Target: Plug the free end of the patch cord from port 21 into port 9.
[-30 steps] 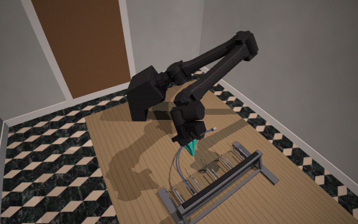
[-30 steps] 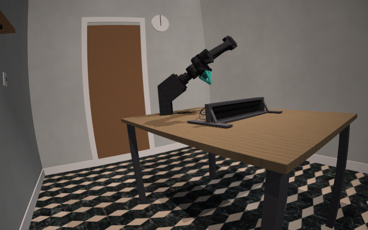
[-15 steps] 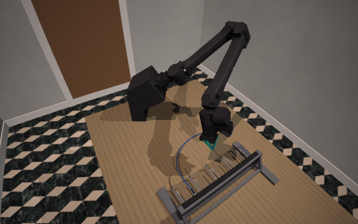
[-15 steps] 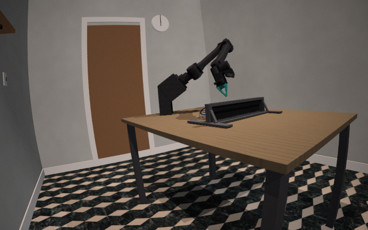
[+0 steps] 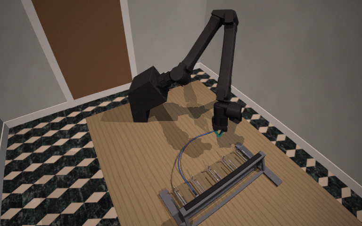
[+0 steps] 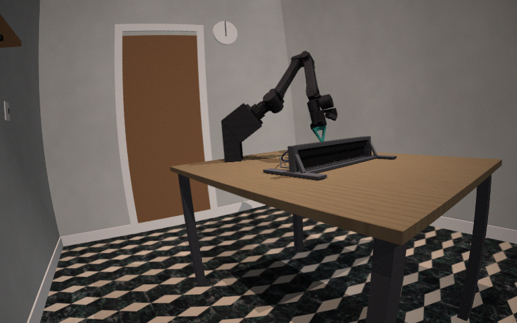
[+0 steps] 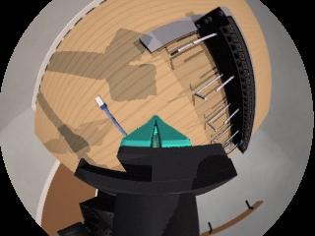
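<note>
Right now the plug is 10 cm behind my hand, 5 cm to the left of it and 8 cm below it.
</note>
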